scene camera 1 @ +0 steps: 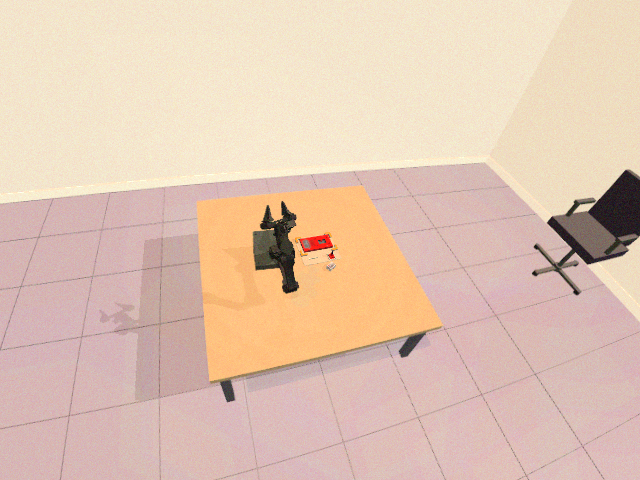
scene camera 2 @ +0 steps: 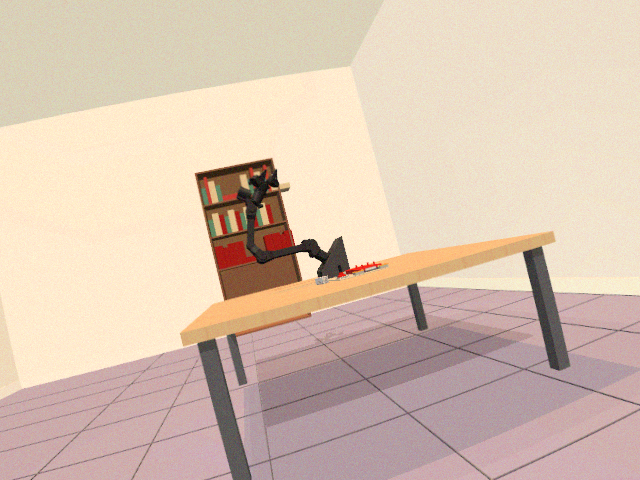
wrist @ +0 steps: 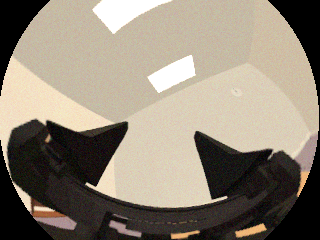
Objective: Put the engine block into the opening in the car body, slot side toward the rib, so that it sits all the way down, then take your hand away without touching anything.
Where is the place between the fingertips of my gripper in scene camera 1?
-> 275, 202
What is my gripper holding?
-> Nothing.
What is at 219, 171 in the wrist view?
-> My gripper.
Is my gripper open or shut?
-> Open.
